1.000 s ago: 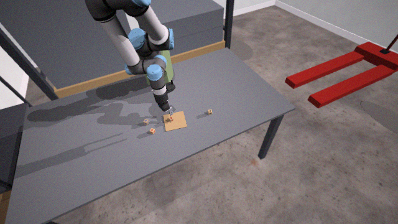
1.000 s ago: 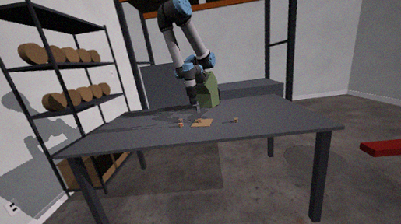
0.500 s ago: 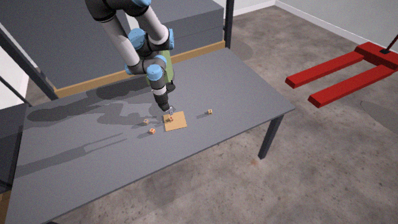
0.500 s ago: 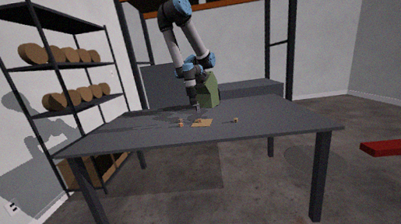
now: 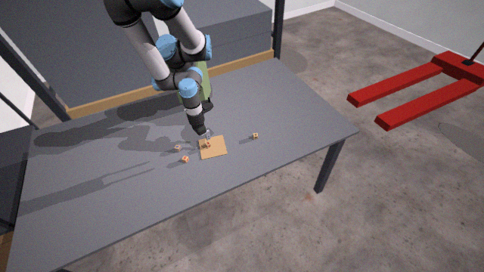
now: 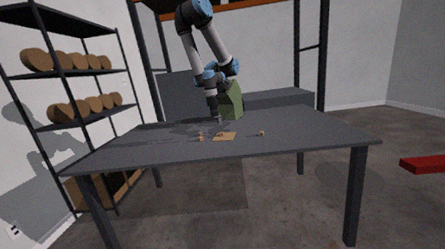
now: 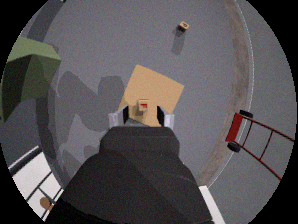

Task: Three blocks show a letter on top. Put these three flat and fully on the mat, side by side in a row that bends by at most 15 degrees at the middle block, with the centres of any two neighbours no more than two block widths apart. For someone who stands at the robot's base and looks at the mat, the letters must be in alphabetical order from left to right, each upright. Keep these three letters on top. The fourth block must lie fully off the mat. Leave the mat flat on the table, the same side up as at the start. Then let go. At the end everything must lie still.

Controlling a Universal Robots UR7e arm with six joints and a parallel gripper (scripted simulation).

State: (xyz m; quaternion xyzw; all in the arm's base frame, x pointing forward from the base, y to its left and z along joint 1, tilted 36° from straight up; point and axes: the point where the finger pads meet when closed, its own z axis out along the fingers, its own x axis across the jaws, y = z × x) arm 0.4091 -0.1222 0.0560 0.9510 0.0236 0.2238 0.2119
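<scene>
Now: the tan mat 11 cm below my hand, 2 cm to the left of it and 2 cm ahead of it.
</scene>
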